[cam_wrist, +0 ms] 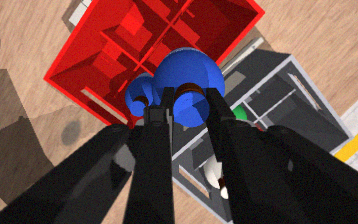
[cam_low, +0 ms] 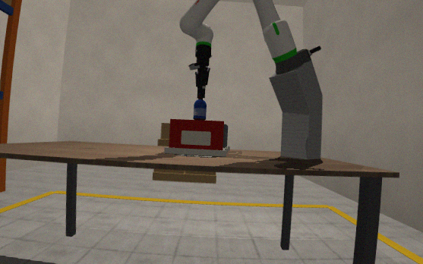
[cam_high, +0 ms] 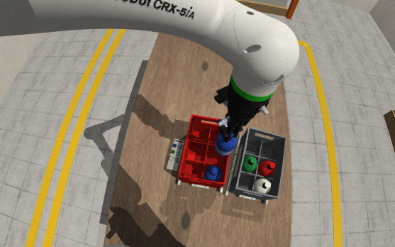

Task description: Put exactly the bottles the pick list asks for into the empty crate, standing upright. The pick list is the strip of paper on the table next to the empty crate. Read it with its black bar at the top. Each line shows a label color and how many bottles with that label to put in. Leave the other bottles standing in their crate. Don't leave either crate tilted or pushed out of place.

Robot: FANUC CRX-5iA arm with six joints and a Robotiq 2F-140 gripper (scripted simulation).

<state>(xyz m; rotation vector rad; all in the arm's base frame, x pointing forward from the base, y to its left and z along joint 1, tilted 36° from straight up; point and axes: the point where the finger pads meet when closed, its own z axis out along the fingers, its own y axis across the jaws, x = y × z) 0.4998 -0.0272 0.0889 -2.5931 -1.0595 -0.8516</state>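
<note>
Now: hand 8 cm above the blue-label bottle. The rest, counted from my hand: grey crate 27 cm below, 18 cm to the right, 1 cm ahead; red crate 27 cm below, 6 cm to the left, 2 cm behind; green-label bottle 26 cm below, 14 cm to the right.
</note>
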